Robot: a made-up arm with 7 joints.
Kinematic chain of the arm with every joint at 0, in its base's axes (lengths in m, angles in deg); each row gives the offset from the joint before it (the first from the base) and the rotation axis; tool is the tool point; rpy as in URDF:
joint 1: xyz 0 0 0.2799 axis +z
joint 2: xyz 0 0 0 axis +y
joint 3: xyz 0 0 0.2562 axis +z
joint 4: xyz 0.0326 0 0 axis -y
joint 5: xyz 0.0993 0 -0.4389 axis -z
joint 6: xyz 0 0 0 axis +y
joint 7: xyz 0.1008 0 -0.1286 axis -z
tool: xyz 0 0 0 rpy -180 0 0
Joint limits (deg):
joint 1: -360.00..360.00
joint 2: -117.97..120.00
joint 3: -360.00..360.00
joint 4: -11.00..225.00
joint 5: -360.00..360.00
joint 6: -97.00..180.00
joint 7: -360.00..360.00
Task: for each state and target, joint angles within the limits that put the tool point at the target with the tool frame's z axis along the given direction. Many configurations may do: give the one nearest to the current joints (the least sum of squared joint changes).
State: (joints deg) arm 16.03 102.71 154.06 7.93 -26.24 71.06 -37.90
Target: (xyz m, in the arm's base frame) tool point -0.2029 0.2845 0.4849 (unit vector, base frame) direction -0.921 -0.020 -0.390
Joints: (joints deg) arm -9.50 103.39 124.19 18.99 -29.02 53.63 -37.90
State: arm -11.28 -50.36 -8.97 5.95 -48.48 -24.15 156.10
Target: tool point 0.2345 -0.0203 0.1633 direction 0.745 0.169 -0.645
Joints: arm -49.44 -55.83 11.39 -10.83 -95.24 -47.02 156.10
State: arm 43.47 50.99 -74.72 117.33 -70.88 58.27 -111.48
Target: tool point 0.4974 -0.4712 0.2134 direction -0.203 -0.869 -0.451
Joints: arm 7.83 42.93 -56.89 78.60 -45.19 33.72 -111.48
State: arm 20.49 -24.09 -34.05 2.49 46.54 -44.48 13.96
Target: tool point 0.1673 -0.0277 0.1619 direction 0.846 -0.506 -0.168
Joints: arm 47.18 0.51 -6.32 -10.90 70.25 -84.00 13.96
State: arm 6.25 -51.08 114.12 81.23 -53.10 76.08 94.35
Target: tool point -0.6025 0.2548 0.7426 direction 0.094 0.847 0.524
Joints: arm 30.36 -39.59 95.67 117.16 -75.32 54.75 94.35
